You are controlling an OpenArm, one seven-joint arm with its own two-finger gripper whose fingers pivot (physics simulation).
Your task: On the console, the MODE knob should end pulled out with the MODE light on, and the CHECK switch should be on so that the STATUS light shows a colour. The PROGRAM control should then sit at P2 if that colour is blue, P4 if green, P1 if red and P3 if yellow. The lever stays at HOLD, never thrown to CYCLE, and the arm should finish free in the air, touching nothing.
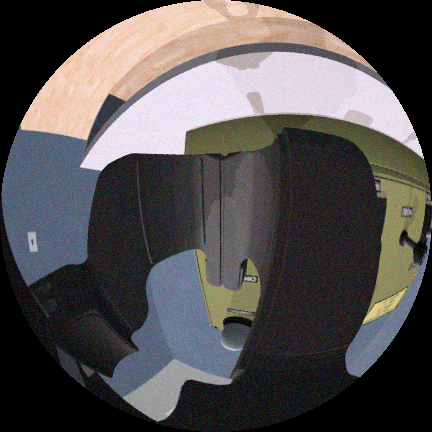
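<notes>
The olive console shows to the right of and below my fingers. My gripper is shut, its two grey fingertips together with nothing seen between them, in front of the console's left part. The CHECK switch is hidden behind the fingers. A small ON label shows just right of the fingertips. Below it a large domed light looks grey, with no colour showing; its label is too small to read. A black handle stands out at the far right; I cannot tell which control it is. The MODE knob cannot be made out.
A white table top lies beyond the console, with wooden floor past it. A yellow sticker is on the console's lower right. Blue wall with a small white plate shows at the left.
</notes>
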